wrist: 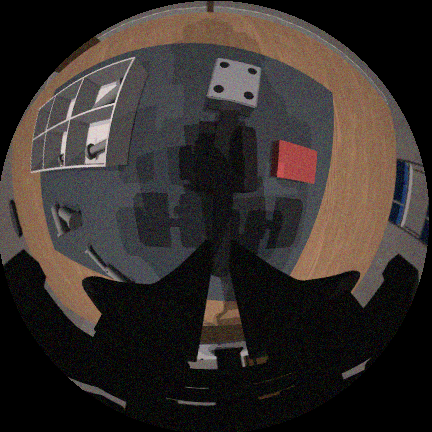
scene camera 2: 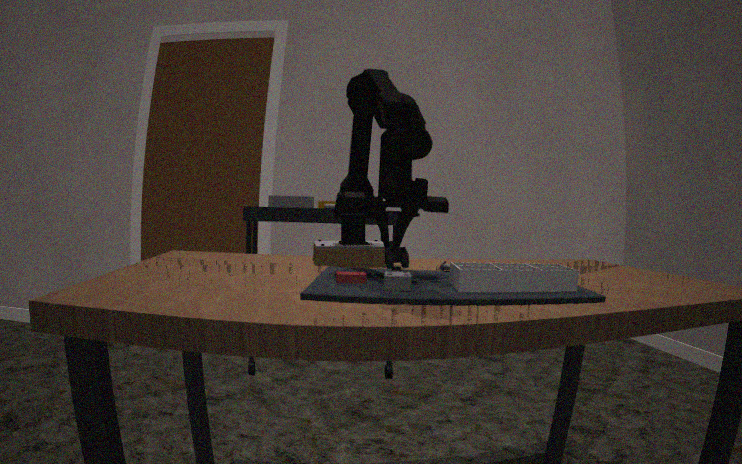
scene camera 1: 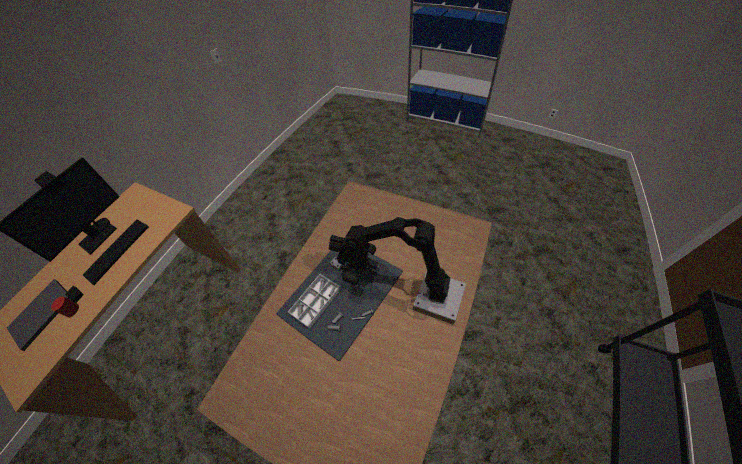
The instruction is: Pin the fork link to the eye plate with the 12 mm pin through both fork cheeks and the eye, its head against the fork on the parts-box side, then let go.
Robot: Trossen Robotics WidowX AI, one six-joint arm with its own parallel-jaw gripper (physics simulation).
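Frame: origin at the arm's base, x back, y left, z down, level; metres.
Seen in the pictures: gripper, fingertip midpoint: [wrist: 219, 245] [scene camera 1: 361, 272]; arm's base, link origin: [wrist: 227, 351] [scene camera 2: 353, 243] [scene camera 1: 438, 294].
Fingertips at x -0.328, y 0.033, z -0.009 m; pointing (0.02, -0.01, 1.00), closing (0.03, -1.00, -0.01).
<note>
Offsets run from my fingertips to a thing's middle. "spot": to the spot under its first point. Level surfaces: height alone.
The light grey eye plate {dz +0.033, dx -0.132, dy -0.014 m} [scene camera 1: 334, 263] [scene camera 2: 397, 282] [wrist: 234, 82] lies on the mat, with four dark holes visible in the wrist view. My gripper [scene camera 1: 352, 277] [scene camera 2: 397, 256] [wrist: 219, 245] is shut on the fork link {dz -0.001, dx -0.034, dy -0.001 m} [wrist: 220, 210], a dark bar running between the fingers. The fingertips are low over the mat, close beside the eye plate on the arm's side. The fork cheeks and the eye are lost in the dark there; I cannot tell how they line up. A headed pin {dz +0.036, dx -0.087, dy +0.115 m} [wrist: 97, 149] lies in a compartment of the parts box {dz +0.028, dx -0.131, dy +0.186 m} [scene camera 1: 313, 299] [scene camera 2: 514, 280] [wrist: 122, 120]; I cannot tell its size.
A red block {dz +0.038, dx -0.064, dy -0.076 m} [scene camera 2: 350, 277] [wrist: 300, 162] lies across from the parts box. Loose grey cylindrical parts {spot: dz +0.027, dx -0.009, dy +0.211 m} [scene camera 1: 337, 317] [wrist: 67, 220] and a thin stepped rod {dz +0.037, dx +0.089, dy +0.144 m} [scene camera 1: 362, 315] [wrist: 105, 262] lie on the dark mat {dz +0.045 m} [scene camera 1: 344, 344] [scene camera 2: 339, 294] [wrist: 160, 100], on the wooden table {dz +0.055 m} [scene camera 1: 339, 404] [scene camera 2: 218, 311].
</note>
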